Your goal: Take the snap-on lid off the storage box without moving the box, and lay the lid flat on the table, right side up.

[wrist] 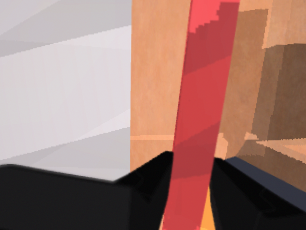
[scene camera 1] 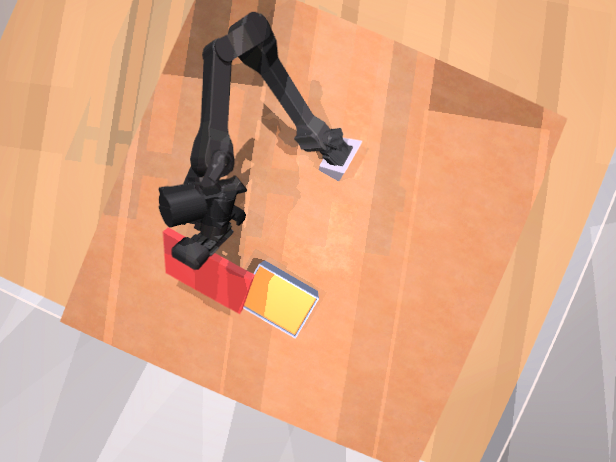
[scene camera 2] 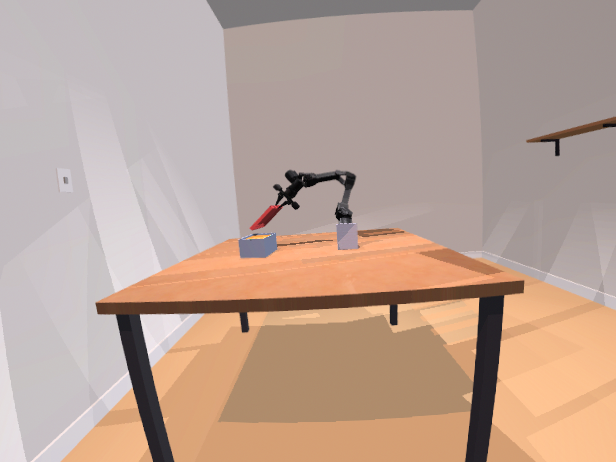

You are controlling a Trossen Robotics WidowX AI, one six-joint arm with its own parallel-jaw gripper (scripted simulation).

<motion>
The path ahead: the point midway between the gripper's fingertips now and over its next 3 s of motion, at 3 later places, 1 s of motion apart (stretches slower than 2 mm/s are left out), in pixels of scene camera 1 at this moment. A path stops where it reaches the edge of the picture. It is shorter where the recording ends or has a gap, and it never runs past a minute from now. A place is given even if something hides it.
My gripper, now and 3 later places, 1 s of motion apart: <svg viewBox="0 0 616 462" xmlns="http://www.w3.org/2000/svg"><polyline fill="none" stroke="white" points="208,254 188,239 174,228 180,228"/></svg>
</motion>
